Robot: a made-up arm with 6 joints. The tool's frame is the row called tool. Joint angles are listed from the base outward. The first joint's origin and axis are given. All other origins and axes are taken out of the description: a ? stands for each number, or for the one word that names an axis. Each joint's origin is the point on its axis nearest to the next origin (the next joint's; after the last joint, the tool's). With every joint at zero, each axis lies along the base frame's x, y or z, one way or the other. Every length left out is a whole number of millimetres.
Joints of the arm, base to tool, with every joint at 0 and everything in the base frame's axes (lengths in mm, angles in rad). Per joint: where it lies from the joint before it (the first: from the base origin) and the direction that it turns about. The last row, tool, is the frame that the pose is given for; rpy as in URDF.
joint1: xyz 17 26 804 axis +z
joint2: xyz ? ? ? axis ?
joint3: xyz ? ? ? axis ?
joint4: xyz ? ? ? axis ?
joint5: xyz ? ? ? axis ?
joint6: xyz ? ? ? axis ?
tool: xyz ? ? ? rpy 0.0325 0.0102 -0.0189
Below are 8 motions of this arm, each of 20 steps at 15 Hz.
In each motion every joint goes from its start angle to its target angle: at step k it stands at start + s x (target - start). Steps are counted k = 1, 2, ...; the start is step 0. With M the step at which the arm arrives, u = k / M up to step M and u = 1 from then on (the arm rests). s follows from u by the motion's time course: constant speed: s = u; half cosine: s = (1 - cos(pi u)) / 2; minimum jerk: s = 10 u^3 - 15 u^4 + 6 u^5.
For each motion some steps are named. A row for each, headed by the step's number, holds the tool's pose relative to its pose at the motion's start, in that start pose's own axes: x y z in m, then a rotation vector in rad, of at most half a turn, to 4 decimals.
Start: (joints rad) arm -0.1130 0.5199 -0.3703 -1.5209 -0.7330 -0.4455
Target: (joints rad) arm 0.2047 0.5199 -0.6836 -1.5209 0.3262 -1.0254
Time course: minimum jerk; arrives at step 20
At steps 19, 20:
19: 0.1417 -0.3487 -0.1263 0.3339 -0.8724 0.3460
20: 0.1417 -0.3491 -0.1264 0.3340 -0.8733 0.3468

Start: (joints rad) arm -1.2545 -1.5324 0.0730 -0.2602 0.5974 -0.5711
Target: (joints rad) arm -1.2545 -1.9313 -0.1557 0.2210 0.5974 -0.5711
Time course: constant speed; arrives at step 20
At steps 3, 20:
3: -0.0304 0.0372 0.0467 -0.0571 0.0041 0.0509
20: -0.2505 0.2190 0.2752 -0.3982 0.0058 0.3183

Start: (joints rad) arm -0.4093 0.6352 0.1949 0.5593 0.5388 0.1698
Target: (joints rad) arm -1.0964 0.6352 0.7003 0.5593 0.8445 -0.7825
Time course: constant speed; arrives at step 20
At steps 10, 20:
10: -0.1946 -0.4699 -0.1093 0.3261 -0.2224 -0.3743
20: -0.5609 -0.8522 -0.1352 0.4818 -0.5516 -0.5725

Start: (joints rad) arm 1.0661 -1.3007 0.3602 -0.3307 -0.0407 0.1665
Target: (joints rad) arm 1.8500 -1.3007 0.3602 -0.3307 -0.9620 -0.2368
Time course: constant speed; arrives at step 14
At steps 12, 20:
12: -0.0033 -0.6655 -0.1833 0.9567 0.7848 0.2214
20: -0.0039 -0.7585 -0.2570 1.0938 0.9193 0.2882

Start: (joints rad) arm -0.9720 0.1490 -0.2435 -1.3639 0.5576 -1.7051
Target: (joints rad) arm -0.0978 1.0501 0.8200 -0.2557 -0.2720 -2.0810
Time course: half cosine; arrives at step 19
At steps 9, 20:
9: 0.0676 -0.5281 -0.0590 -0.3568 0.2666 -0.7664
20: -0.2951 -1.1705 0.1010 -0.9596 0.4637 -1.4140

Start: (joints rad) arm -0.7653 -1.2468 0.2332 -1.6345 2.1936 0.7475
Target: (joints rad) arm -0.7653 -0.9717 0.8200 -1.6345 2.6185 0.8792
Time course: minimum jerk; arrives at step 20
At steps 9, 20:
9: -0.0718 0.1231 -0.0201 0.0456 -0.0647 -0.1715
20: -0.1522 0.2713 -0.0408 0.0874 -0.1200 -0.4461

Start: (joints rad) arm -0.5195 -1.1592 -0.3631 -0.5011 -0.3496 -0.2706
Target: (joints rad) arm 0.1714 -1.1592 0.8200 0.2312 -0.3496 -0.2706
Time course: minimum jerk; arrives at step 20
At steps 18, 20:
18: -0.5385 -0.2111 0.7588 -0.0253 -0.9354 0.5925
20: -0.5426 -0.2202 0.7630 -0.0207 -0.9450 0.5921

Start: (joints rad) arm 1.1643 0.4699 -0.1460 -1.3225 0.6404 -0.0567
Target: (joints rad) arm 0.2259 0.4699 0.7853 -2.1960 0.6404 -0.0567
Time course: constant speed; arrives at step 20
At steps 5, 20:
5: 0.1400 0.1272 0.2214 0.3892 -0.2322 -0.0100
20: 0.0798 0.3194 1.1558 1.3611 -0.7551 0.4070

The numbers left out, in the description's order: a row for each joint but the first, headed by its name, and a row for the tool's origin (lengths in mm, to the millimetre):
joint2: xyz 5 -32 0, axis +y
joint3: xyz 4 0 984, axis -y
joint4: xyz 843 0 11, axis -x
joint5: xyz 0 -111 21, axis -y
joint6: xyz -52 0 -26, axis -x
tool: xyz 0 -27 20

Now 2 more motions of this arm.
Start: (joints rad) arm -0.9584 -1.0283 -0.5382 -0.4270 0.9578 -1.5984
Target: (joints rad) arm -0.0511 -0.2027 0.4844 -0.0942 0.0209 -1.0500
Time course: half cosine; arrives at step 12
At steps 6, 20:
6: 0.3662 -0.2267 -0.1253 0.0508 0.2932 -0.4784
20: 0.5292 -0.4847 -0.4394 0.0464 0.7808 -0.7415

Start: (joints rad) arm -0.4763 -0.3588 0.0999 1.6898 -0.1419 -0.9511
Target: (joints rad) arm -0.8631 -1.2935 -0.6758 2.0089 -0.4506 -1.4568
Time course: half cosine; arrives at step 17
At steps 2, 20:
2: -0.0315 -0.0103 0.0011 0.0013 0.0072 -0.0224
20: -0.8629 0.1775 -0.1282 0.0110 0.0204 -0.6929

